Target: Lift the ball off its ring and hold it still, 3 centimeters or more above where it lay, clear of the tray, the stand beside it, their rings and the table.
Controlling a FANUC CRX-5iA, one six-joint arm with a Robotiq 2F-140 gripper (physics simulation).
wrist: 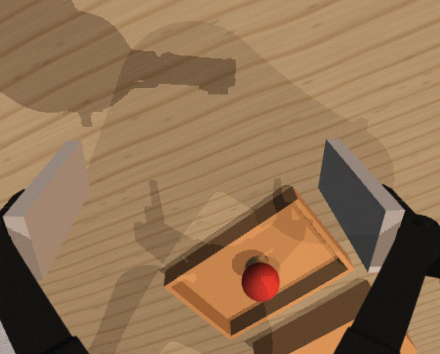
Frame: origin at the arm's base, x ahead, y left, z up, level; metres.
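Seen in the pictures: gripper, fingertip midpoint: (205, 165).
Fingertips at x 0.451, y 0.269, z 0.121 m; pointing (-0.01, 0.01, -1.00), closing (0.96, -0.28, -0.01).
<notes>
Pixels of each thing's top centre, then the offset from my fingertips to it. "pt": a spot on its surface instead. Level surfaces: height alone.
- red ball at its top centre: (263, 296) dx +0.000, dy -0.226, dz -0.111 m
- dull ring at a spot on its surface: (256, 260) pt dx +0.001, dy -0.212, dz -0.156 m
- wooden table at its surface level: dz -0.166 m
A red ball (260, 282) sits over the floor of an orange, low-walled tray (212, 300), in the lower middle of the wrist view. A small part of a dull ring (256, 260) shows just behind the ball; the rest is hidden by it. My gripper (205, 165) is wide open with nothing between its fingers. One finger is at the left and the other at the right of the view. The ball shows below and right of the midpoint between the fingertips, closer to the right finger. The exact height of the fingertips above the ball is hard to tell.
A second orange, walled piece (317, 344) lies beside the tray at the bottom right, partly hidden by the right finger. A sliver of a grey surface (4, 345) shows at the bottom left corner. Arm and gripper shadows fall across the wooden table (300, 40) and the tray.
</notes>
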